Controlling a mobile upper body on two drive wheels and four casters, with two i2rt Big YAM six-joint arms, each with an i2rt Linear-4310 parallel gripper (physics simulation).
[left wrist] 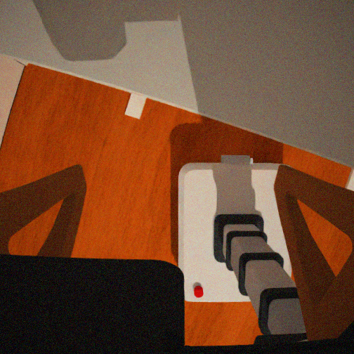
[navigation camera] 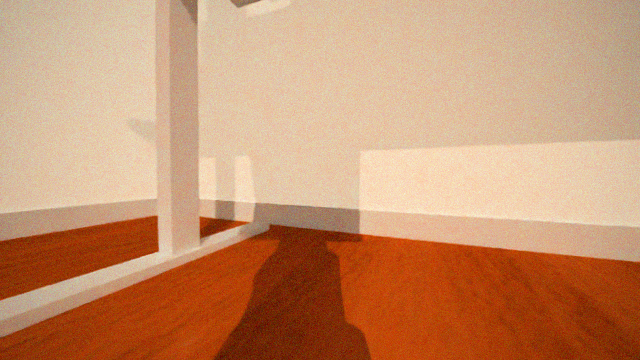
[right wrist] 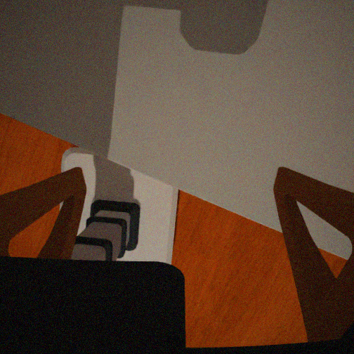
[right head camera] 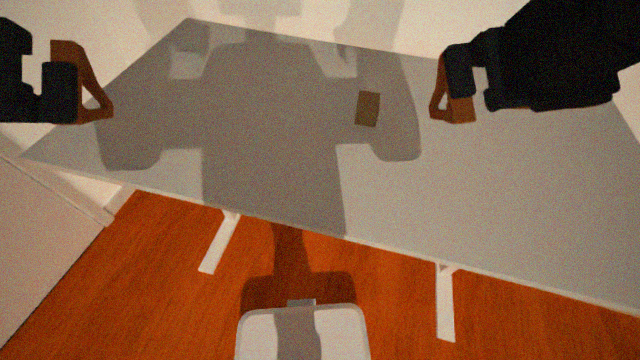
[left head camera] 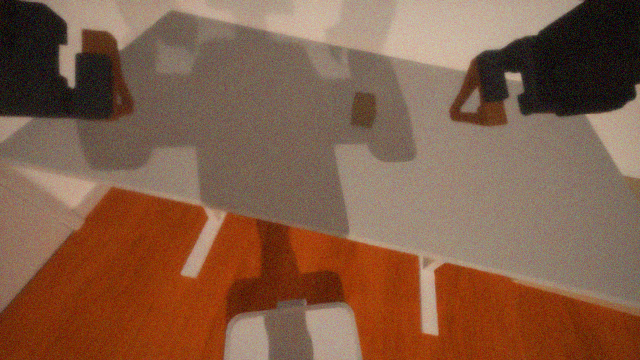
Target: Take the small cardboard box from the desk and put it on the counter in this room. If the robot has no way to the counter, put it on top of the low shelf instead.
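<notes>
The small brown cardboard box lies on the grey desk, right of the middle in both head views and inside the robot's shadow. My left gripper is open and empty, well to the left of the box. My right gripper is open and empty, to the right of the box and closer to it. The box does not show in the wrist views. The counter does not show.
White desk feet stand beyond the robot's white base. A desk leg rises left in the navigation view, before a pale wall. A pale panel stands at left. A tan sliver shows at right.
</notes>
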